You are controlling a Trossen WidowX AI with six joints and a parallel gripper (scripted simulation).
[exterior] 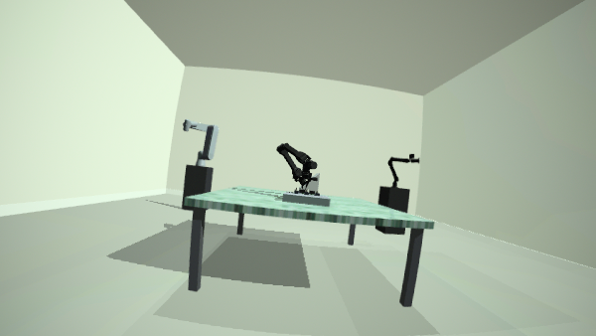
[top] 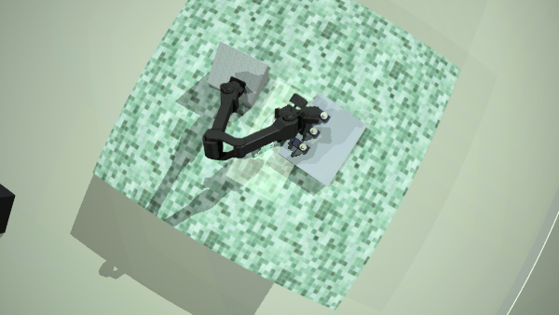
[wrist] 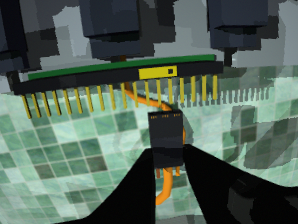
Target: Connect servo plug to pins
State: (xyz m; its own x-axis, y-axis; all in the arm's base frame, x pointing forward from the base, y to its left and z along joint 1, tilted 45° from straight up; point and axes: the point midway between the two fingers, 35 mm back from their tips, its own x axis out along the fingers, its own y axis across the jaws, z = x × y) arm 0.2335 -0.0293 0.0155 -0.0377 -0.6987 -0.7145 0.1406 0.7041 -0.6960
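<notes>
The yellow band lies 5 cm ahead of my gripper tip. From my gripper tip the other things lie so: grey printed holder 21 cm ahead, 5 cm below.
</notes>
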